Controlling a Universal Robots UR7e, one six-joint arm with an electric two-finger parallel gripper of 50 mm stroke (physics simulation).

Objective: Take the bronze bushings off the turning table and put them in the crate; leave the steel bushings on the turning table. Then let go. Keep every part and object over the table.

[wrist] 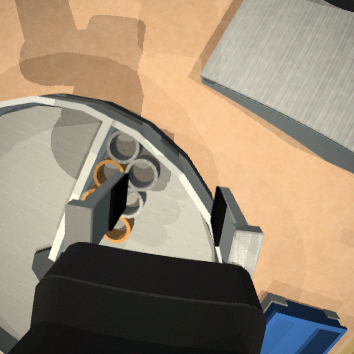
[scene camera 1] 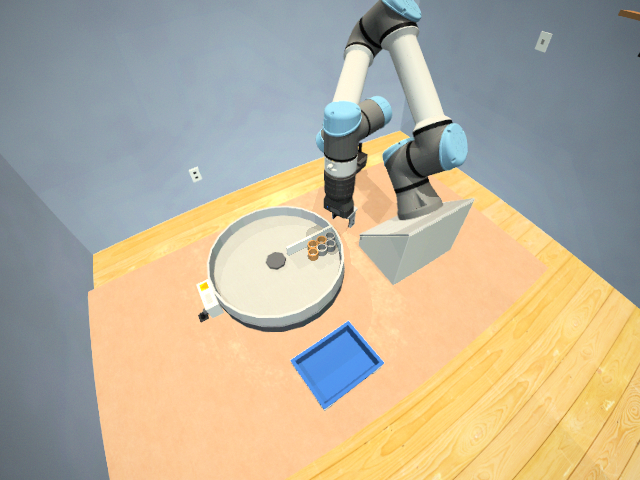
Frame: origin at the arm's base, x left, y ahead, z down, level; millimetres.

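Seen in the pictures: gripper, fingertip midpoint: [wrist: 169, 197] [scene camera 1: 343, 221]; arm's base, origin of the base link: [scene camera 1: 420, 211].
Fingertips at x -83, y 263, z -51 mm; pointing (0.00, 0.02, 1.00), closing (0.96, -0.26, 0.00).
Offsets run from my fingertips to a thing's middle. "pt": to the spot under its first point.
The turning table {dx -88, dy +192, dz +133 mm} [scene camera 1: 273, 313] [wrist: 170, 245] is a round grey pan with a raised rim. On it, against a straight divider, stand three bronze bushings {dx -32, dy +88, dz +120 mm} [scene camera 1: 312, 257] {dx -56, dy +38, dz +120 mm} [wrist: 96, 173] and three steel bushings {dx -27, dy +25, dz +120 mm} [scene camera 1: 331, 250] [wrist: 158, 174], upright in a tight cluster. In the wrist view one finger hides most of one bronze bushing and parts of others. My gripper [scene camera 1: 343, 219] [wrist: 169, 197] is open and empty, above the turning table's rim, beside the cluster and higher than it. The crate {dx +274, dy +231, dz +160 mm} [scene camera 1: 338, 364] [wrist: 295, 332] is a blue, empty open box in front of the turning table.
The divider {pt dx -75, dy +83, dz +103 mm} [scene camera 1: 306, 241] [wrist: 86, 172] runs from near the hub {dx -88, dy +192, dz +128 mm} [scene camera 1: 275, 260] to the rim beside the bushings. The grey wedge-shaped robot base [scene camera 1: 431, 242] [wrist: 285, 65] stands right of the turning table. A white box with a yellow button {pt dx -136, dy +421, dz +127 mm} [scene camera 1: 204, 286] sits at the turning table's left.
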